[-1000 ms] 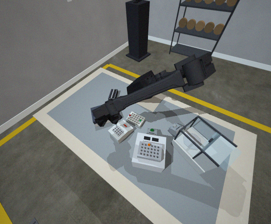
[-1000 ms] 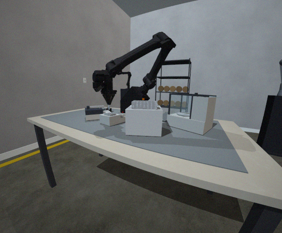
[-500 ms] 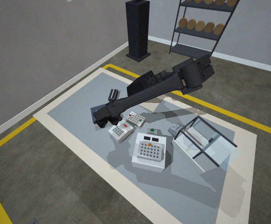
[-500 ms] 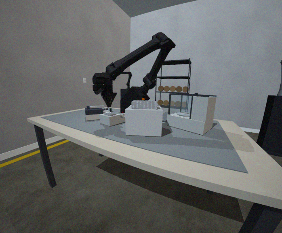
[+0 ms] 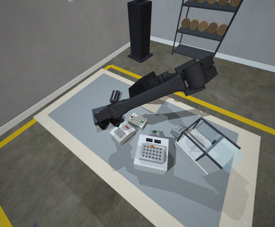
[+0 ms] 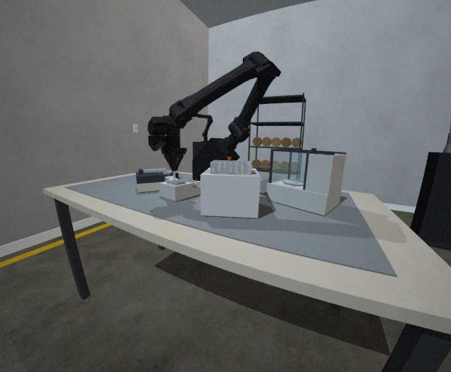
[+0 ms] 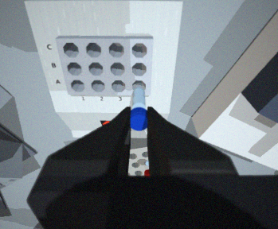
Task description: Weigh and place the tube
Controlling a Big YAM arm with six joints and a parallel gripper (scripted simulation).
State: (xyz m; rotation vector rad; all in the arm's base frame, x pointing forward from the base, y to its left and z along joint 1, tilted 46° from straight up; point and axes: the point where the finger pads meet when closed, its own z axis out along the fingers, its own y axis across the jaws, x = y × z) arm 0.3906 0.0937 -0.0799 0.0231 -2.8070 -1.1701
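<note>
The dry block DB is 1 cm behind my hand, 3 cm to the left of it and 9 cm below it. From my hand the other things lie so: spectrophotometer: 2 cm behind, 18 cm to the right, 5 cm below; then mixer block: 30 cm to the left, 4 cm above; then tube rack RK: 16 cm behind, 3 cm to the left, 10 cm below.
</note>
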